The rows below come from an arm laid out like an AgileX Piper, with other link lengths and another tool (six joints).
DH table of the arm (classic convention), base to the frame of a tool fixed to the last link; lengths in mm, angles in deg. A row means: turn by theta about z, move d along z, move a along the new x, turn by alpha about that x. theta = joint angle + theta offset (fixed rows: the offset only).
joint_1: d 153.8; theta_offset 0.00; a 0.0; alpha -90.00
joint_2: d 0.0; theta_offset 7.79; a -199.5; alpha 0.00
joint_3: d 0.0; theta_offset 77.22; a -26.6; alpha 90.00
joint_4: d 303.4; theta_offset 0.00; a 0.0; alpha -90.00
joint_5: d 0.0; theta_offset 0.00; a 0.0; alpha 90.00
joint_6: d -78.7; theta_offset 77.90; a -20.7; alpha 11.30
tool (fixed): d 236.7; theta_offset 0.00; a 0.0; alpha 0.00
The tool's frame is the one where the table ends.
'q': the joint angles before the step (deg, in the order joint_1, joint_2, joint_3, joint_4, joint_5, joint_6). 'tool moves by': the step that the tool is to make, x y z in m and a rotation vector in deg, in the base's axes. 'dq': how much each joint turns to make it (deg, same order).
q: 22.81 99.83 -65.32 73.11 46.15 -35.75
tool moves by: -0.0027 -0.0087 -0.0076 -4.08 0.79 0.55
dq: 0.00 0.00 0.01 -5.77 -0.37 3.59
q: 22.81 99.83 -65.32 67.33 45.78 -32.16
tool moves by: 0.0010 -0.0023 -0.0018 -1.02 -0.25 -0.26
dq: -0.01 -0.01 0.01 -1.21 -0.60 0.62
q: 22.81 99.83 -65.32 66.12 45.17 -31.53
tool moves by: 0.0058 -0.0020 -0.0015 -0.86 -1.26 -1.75
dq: -0.01 -0.01 0.02 -0.37 -2.30 0.16
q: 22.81 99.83 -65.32 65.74 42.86 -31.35
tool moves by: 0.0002 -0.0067 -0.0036 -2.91 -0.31 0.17
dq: 0.01 -0.20 0.00 -4.14 -0.64 2.19
